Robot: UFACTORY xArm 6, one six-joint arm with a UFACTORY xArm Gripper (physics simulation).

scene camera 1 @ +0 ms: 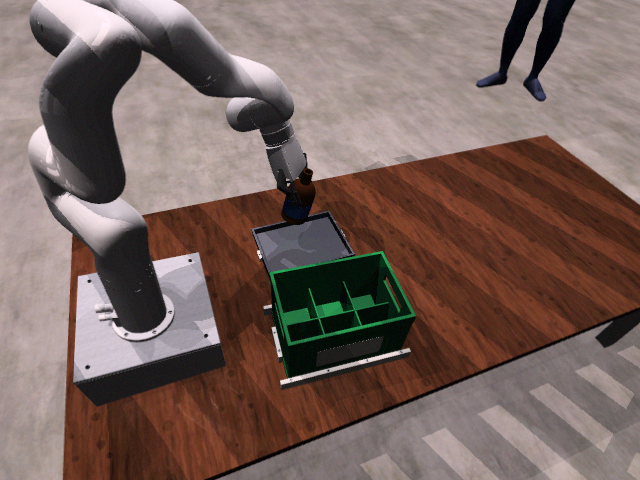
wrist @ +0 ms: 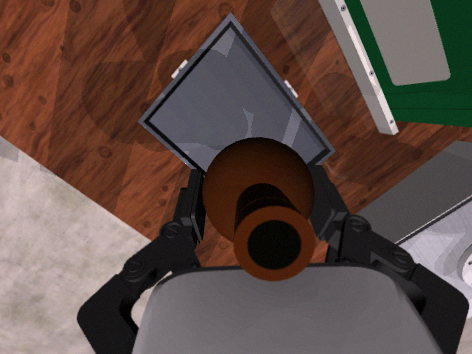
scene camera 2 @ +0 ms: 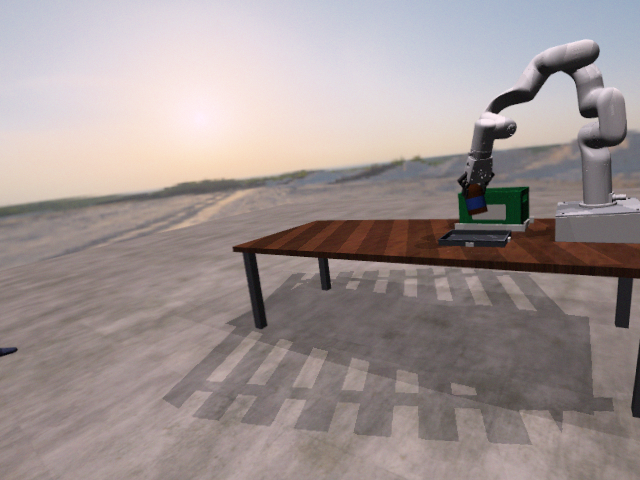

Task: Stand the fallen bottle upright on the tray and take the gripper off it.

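Pixels of known places: gripper, between the fingertips: point(scene camera 1: 302, 195) point(wrist: 255, 181) point(scene camera 2: 473, 195); arm's base, origin of its link: point(scene camera 1: 144, 317) point(scene camera 2: 597, 204).
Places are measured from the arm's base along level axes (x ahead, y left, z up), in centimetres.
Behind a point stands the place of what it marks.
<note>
A brown bottle point(scene camera 1: 305, 192) @(x 38.4, y 24.9, z 11.2 cm) point(scene camera 2: 476, 200) @(x 35.2, y 30.8, z 6.2 cm) point(wrist: 257, 165) @(x 40.4, y 26.7, z 11.4 cm) with a blue band is held in the air above the table, tilted a little, its neck up and its base down. My gripper point(scene camera 1: 296, 191) @(x 38.1, y 27.5, z 7.8 cm) point(scene camera 2: 476, 187) @(x 38.1, y 27.5, z 7.8 cm) point(wrist: 255, 181) @(x 38.1, y 27.5, z 7.8 cm) is shut on the bottle's body, one finger on each side. The shallow grey tray point(scene camera 1: 305, 250) @(x 39.0, y 24.4, z -10.6 cm) point(scene camera 2: 473, 242) @(x 34.9, y 35.4, z -9.6 cm) point(wrist: 215, 95) @(x 45.7, y 26.8, z -10.7 cm) lies flat on the table. In scene camera 2 a gap shows between the bottle's base and the tray. The bottle's base is hidden in the wrist view.
A green crate point(scene camera 1: 343, 330) @(x 41.1, y -12.3, z 6.4 cm) point(scene camera 2: 516, 205) @(x 29.3, y 4.4, z 0.2 cm) point(wrist: 425, 102) @(x 31.0, y 4.6, z -2.7 cm) with compartments stands close beside the tray, with pale rails point(scene camera 1: 346, 367) @(x 43.1, y -13.6, z -8.2 cm) point(wrist: 370, 75) @(x 36.3, y 6.1, z -8.2 cm) along its foot. The robot's base block point(scene camera 1: 149, 379) @(x 0.7, y -11.4, z -6.5 cm) point(scene camera 2: 594, 227) @(x -1.7, y 16.3, z -5.7 cm) stands on the wooden table point(scene camera 1: 465, 217) @(x 93.5, y 33.3, z -11.1 cm) point(scene camera 2: 361, 237) @(x 92.4, y 36.7, z -11.2 cm). A person's legs point(scene camera 1: 542, 46) show on the floor beyond.
</note>
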